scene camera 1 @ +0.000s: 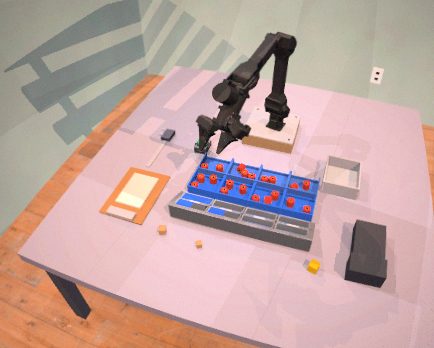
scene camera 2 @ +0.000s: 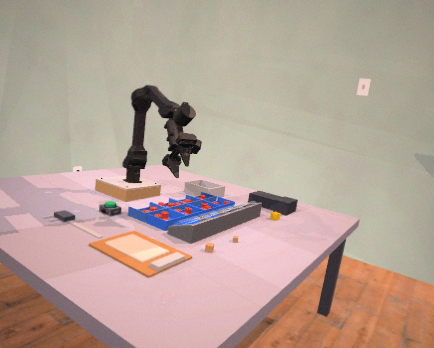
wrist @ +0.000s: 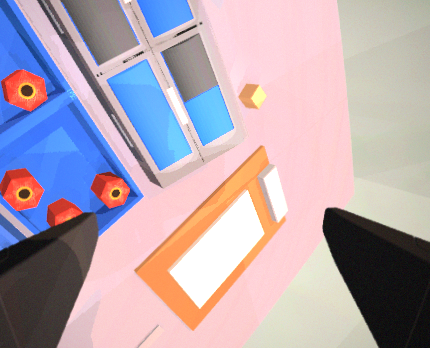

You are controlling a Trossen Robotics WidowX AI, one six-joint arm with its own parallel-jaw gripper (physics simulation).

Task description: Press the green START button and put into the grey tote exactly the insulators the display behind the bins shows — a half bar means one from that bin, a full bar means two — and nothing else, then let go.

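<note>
My gripper [scene camera 1: 210, 151] [scene camera 2: 181, 171] [wrist: 212, 221] is open and empty, above the table near the left end of the blue bins [scene camera 1: 200, 191] [wrist: 60, 135]. Red insulators lie in the bins; three show in the near left bin, one of them [wrist: 111, 190] in its corner. The display [scene camera 1: 240, 227] [scene camera 2: 220, 224] [wrist: 160, 177] has two rows of four bars. At its left end, the bin-side bar [wrist: 150, 115] is full blue and the outer bar [wrist: 210, 117] half blue; the second outer bar is half blue. The green button [scene camera 2: 110, 204] is partly behind a finger in scene camera 1. The grey tote [scene camera 1: 341, 189] [scene camera 2: 202, 191] looks empty.
An orange board [scene camera 1: 113, 200] [scene camera 2: 120, 256] [wrist: 150, 272] with a white sheet lies left of the display. Small orange cubes [scene camera 1: 162, 229] [scene camera 1: 199, 244] and a yellow cube [scene camera 1: 313, 266] lie in front. A black block [scene camera 1: 369, 252] [scene camera 2: 273, 202] stands right. A dark plug [scene camera 1: 168, 135] lies back left.
</note>
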